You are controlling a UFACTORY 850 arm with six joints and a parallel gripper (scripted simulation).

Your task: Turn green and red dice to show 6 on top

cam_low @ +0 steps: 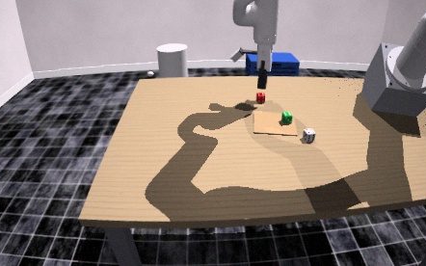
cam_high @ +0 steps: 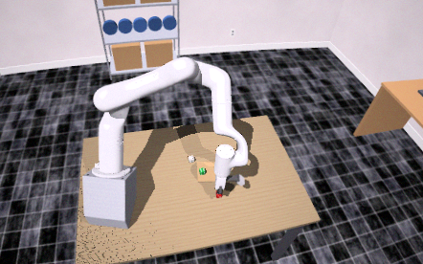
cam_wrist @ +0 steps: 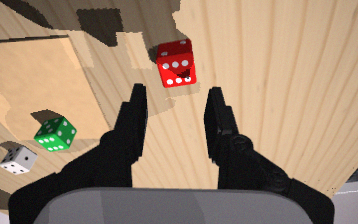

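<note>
The red die lies 7 cm below my hand. From my hand the other things lie so: tan mat: 17 cm to the left, 8 cm below; then green die: 4 cm behind, 17 cm to the left, 6 cm below; then white die: 8 cm behind, 28 cm to the left, 7 cm below.
</note>
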